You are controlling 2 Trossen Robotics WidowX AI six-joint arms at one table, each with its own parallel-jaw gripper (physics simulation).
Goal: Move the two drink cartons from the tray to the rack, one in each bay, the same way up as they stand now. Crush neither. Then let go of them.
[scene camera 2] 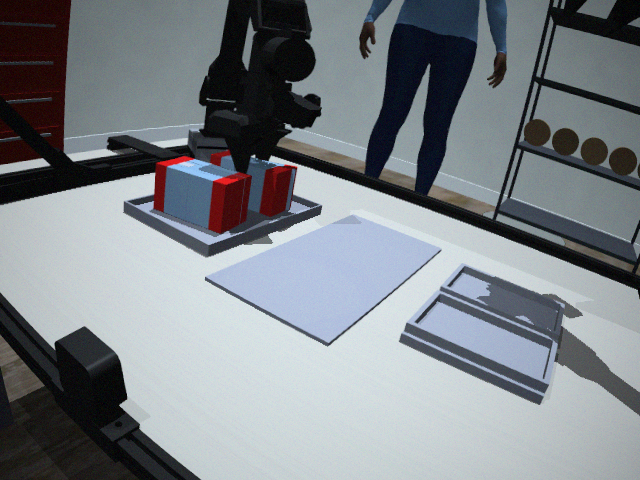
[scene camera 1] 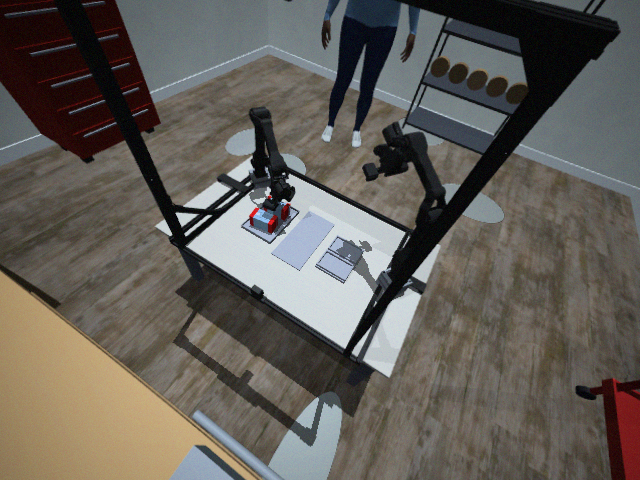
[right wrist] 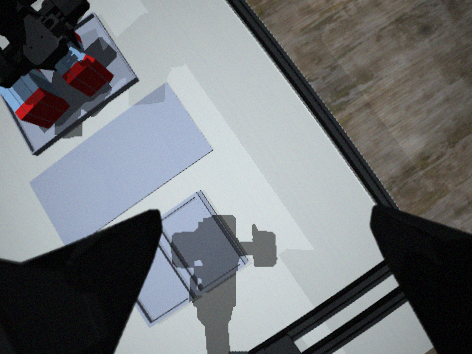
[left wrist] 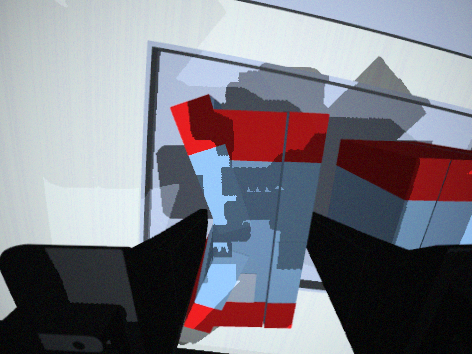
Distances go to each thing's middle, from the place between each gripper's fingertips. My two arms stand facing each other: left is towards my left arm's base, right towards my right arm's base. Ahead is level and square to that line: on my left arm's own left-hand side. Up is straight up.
I see the shallow grey tray (scene camera 2: pixel 207 242) 50 mm below my left hand, 50 mm behind it and 10 mm to the right of it. From my left hand the other things lie so: flat grey mat (scene camera 2: pixel 322 283) (210 mm to the right, 50 mm below).
Now: the flat grey mat 37 cm below my right hand, 22 cm behind it and 15 cm to the left of it. From my right hand the other things lie so: shallow grey tray 37 cm below, 35 cm to the left, 26 cm behind.
